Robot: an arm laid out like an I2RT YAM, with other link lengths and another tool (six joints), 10 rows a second.
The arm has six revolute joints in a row. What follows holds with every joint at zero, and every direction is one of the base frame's.
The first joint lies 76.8 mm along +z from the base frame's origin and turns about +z.
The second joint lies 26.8 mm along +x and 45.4 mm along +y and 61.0 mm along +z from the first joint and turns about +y.
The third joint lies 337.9 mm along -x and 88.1 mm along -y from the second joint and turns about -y.
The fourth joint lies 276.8 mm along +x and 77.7 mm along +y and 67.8 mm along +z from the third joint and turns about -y.
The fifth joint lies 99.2 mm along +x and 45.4 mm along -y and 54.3 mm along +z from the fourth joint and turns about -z.
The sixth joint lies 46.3 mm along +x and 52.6 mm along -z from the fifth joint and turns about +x.
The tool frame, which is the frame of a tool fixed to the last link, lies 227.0 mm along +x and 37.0 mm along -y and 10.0 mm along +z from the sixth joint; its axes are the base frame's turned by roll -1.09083, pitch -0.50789 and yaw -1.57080 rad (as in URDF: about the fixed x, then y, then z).
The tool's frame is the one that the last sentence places.
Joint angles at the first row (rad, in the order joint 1, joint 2, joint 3, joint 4, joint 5, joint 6):
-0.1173 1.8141 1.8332 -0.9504 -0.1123 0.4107
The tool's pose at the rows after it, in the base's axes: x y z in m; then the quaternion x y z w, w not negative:
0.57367 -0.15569 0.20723 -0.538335 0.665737 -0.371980 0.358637
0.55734 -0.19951 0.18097 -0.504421 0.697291 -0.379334 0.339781
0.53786 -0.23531 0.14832 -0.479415 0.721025 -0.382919 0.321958
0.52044 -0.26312 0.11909 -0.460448 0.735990 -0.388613 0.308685
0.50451 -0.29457 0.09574 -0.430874 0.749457 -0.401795 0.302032
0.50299 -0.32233 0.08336 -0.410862 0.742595 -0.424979 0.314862
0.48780 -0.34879 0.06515 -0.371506 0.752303 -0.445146 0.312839
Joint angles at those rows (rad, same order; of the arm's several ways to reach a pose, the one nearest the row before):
-0.2317 1.8141 1.7668 -0.9222 -0.1017 0.4961
-0.3107 1.8141 1.6871 -0.8589 -0.1017 0.5198
-0.3798 1.8145 1.5875 -0.7796 -0.1028 0.5274
-0.4347 1.8145 1.4910 -0.6922 -0.1017 0.5274
-0.4980 1.8145 1.3990 -0.5854 -0.1074 0.5381
-0.5526 1.8145 1.3109 -0.4389 -0.1348 0.5243
-0.6048 1.8145 1.2156 -0.3050 -0.1364 0.5617

